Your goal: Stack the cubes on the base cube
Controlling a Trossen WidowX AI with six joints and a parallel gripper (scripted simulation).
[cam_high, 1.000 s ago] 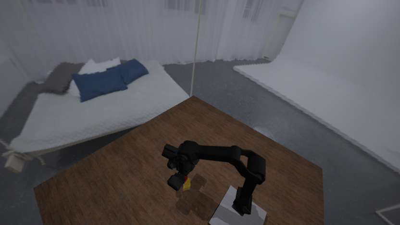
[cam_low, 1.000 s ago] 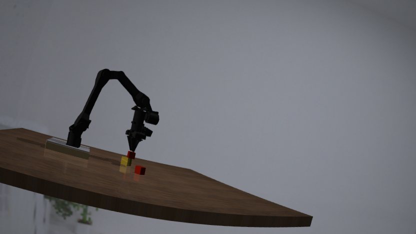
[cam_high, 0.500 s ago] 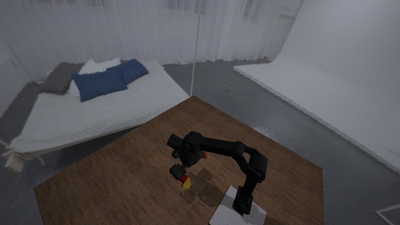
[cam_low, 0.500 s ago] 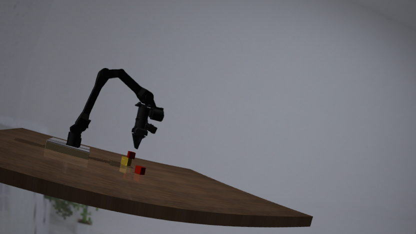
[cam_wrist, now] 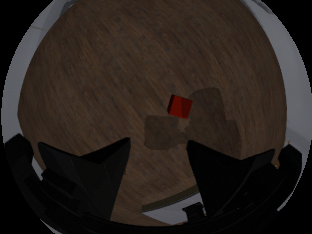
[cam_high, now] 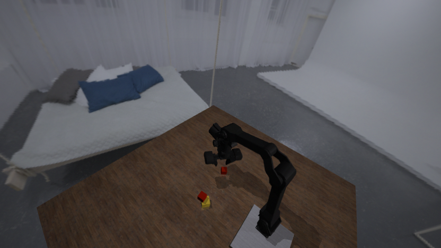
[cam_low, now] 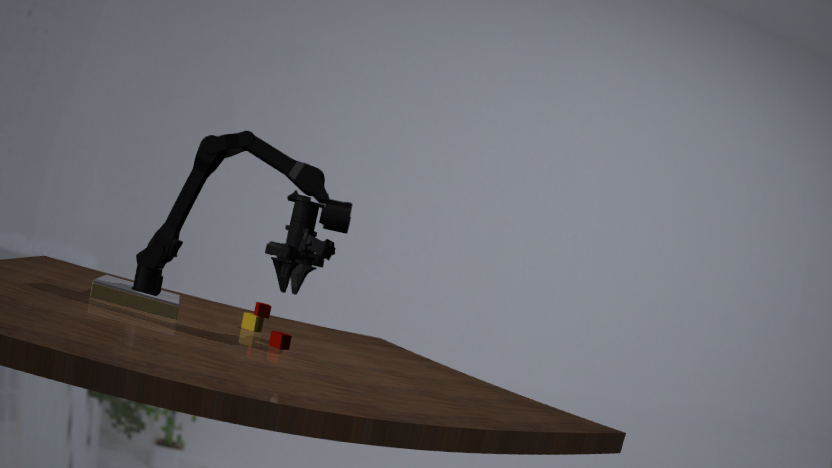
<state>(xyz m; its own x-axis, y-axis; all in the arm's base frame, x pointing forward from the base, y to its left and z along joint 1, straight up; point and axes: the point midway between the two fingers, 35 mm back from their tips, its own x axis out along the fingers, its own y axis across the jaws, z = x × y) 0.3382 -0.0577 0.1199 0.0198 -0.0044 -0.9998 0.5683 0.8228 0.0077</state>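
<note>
Right now the yellow cube is 16 cm to the left of my gripper tip, 10 cm below it and 6 cm behind it.
</note>
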